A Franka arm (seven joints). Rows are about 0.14 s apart.
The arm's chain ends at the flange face. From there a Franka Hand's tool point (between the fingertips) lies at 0.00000 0.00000 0.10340 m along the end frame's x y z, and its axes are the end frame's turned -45 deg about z.
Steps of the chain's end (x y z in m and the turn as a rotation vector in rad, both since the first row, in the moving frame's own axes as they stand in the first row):
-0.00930, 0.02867, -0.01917, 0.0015, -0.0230, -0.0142
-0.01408, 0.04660, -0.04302, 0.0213, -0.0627, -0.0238
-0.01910, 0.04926, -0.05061, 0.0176, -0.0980, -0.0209
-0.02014, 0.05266, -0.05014, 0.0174, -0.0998, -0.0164
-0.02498, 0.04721, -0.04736, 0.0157, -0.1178, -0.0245
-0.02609, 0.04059, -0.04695, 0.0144, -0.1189, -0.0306
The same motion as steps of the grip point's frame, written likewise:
-0.02843, 0.01192, -0.01920, 0.0173, -0.0152, -0.0142
-0.04600, 0.01689, -0.04325, 0.0594, -0.0293, -0.0238
-0.05429, 0.01295, -0.05112, 0.0817, -0.0569, -0.0209
-0.05756, 0.01449, -0.05067, 0.0829, -0.0583, -0.0164
-0.05861, 0.00607, -0.04809, 0.0944, -0.0722, -0.0245
-0.05492, 0.00065, -0.04769, 0.0943, -0.0739, -0.0306

